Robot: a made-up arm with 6 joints.
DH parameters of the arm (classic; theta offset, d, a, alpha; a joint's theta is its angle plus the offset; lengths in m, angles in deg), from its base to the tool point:
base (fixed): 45 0 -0.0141 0
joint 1: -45 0.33 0 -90
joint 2: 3.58 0 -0.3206 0
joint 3: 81.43 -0.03 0.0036 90
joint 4: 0 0.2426 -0.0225 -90
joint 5: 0 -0.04 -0.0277 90
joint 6: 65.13 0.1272 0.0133 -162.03
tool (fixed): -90.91 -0.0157 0 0
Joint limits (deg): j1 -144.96..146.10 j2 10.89..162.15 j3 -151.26..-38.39 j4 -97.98..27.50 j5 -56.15..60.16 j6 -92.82..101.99
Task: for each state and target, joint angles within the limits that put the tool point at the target. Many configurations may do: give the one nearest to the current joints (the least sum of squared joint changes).
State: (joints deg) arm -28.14 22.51 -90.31 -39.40 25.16 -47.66
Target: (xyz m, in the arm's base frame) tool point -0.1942 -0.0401 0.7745
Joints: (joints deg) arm -20.03 15.52 -80.52 -38.45 34.81 -47.92
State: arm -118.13 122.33 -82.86 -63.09 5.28 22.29
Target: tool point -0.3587 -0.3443 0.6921
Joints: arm -134.19 104.45 -102.87 -61.09 6.01 21.93
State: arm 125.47 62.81 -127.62 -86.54 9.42 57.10
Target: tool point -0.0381 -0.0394 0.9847
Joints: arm 124.54 62.69 -125.80 -89.90 -6.69 58.64
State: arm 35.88 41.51 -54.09 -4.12 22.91 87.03
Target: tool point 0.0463 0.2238 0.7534
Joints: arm 88.51 61.95 -71.08 -13.68 9.54 86.53
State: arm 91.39 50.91 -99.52 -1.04 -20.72 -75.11
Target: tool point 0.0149 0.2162 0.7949
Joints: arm 102.87 62.80 -74.32 -1.81 -12.68 -73.95
